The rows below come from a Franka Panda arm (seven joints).
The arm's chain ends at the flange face. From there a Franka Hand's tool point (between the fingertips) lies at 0.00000 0.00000 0.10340 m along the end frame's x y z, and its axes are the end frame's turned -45 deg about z.
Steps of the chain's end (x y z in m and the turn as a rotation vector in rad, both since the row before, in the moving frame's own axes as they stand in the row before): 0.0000 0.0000 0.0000 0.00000 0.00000 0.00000; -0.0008 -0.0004 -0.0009 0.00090 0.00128 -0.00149; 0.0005 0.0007 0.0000 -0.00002 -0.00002 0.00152; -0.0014 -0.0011 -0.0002 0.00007 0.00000 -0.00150; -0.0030 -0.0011 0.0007 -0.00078 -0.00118 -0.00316; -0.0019 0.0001 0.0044 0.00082 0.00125 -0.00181; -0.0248 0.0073 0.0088 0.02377 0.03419 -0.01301; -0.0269 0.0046 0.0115 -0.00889 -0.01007 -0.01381; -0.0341 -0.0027 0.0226 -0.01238 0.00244 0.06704
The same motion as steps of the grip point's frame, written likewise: 0.0000 0.0000 0.0000 0.00000 0.00000 0.00000; -0.0001 -0.0008 -0.0009 -0.00027 0.00154 -0.00149; -0.0001 0.0008 0.0000 0.00000 -0.00003 0.00152; -0.0002 -0.0018 -0.0002 0.00005 0.00005 -0.00150; -0.0015 -0.0029 0.0007 0.00028 -0.00139 -0.00316; -0.0013 -0.0012 0.0044 -0.00030 0.00146 -0.00181; -0.0185 -0.0116 0.0087 -0.00737 0.04098 -0.01301; -0.0237 -0.0158 0.0115 0.00083 -0.01341 -0.01381; -0.0230 -0.0250 0.0226 -0.01048 -0.00703 0.06704
